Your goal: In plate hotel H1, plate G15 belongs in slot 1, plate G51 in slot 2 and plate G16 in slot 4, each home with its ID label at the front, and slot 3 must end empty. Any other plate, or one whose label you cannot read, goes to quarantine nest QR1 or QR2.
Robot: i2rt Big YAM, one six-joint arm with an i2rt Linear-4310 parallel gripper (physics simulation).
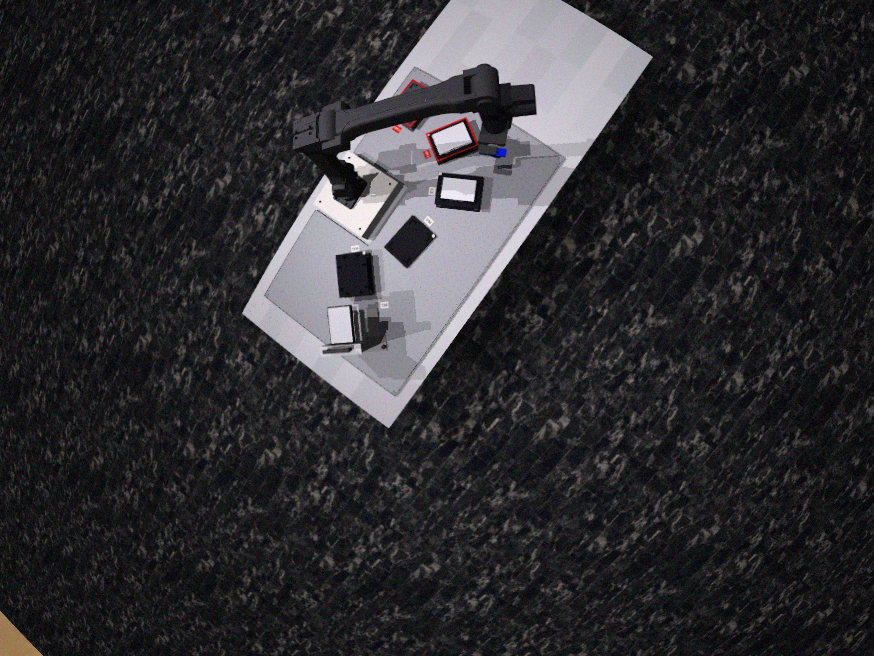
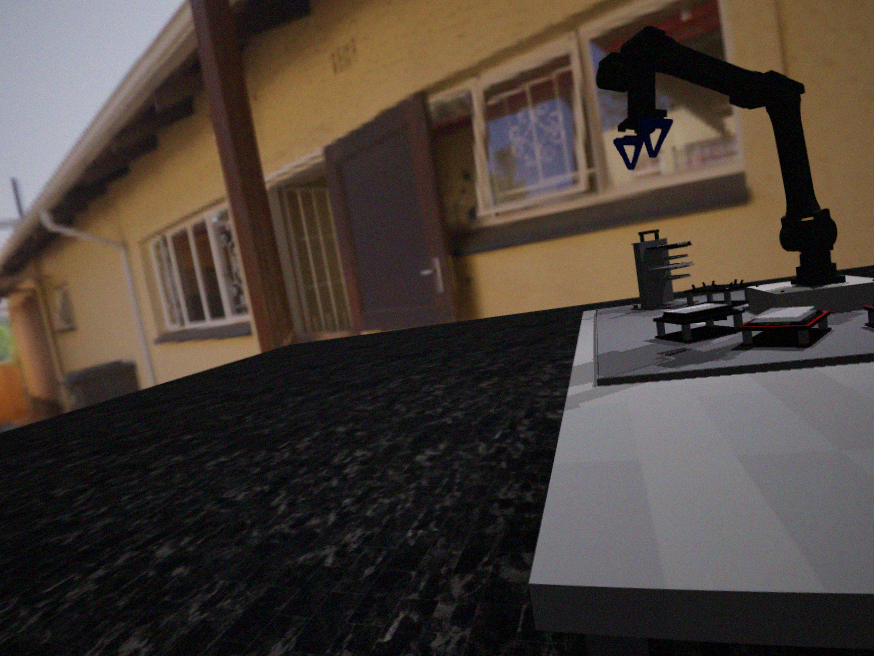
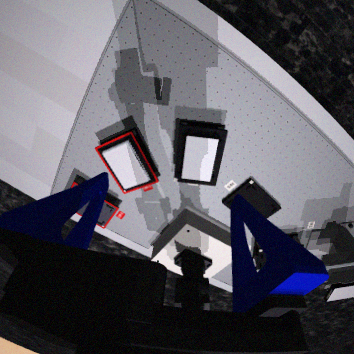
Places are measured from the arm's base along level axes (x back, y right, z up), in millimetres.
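Pixels of known places: gripper, fingertip midpoint: [image 1: 500, 140] [image 2: 641, 164] [image 3: 171, 189]; arm's base, origin of the base link: [image 1: 350, 191] [image 2: 817, 282] [image 3: 192, 260].
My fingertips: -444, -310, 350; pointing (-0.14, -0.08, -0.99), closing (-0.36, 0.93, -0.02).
For each thing: its top centre in the pictures, then the offset to it from my fingertips, as dx, dy, dz. "spot": a spot on its surface instead. Level surfaces: height alone.
- red-rimmed nest, middle of its top: [image 2: 784, 316] [image 3: 126, 165] [image 1: 451, 138] +227, -54, -365
- black nest, surface spot: [image 3: 223, 145] spot: +35, +135, -361
- grey mat, its level: dz -411
My gripper [image 2: 643, 161] [image 3: 171, 189] is open and empty, high above the mat, pointing down. Plate hotel H1 [image 2: 653, 278] stands at the mat's far end; a white-topped plate [image 1: 340, 324] [image 3: 342, 292] shows at its top, and its slot and label cannot be told. A white-topped plate [image 1: 450, 138] [image 2: 787, 314] [image 3: 123, 164] sits on a red-rimmed nest [image 3: 145, 156]. Another white-topped plate [image 1: 458, 189] [image 2: 695, 311] [image 3: 200, 157] sits on a black nest [image 3: 223, 145]. The second red-rimmed nest is partly hidden by the arm and a finger. Plate IDs are too small to read.
Two black nests without a white plate, one [image 1: 410, 241] [image 3: 260, 197] turned diagonally and one [image 1: 354, 273] nearer the hotel, stand on the grey mat [image 1: 303, 247]. The arm's white base [image 1: 381, 201] stands at the table's side.
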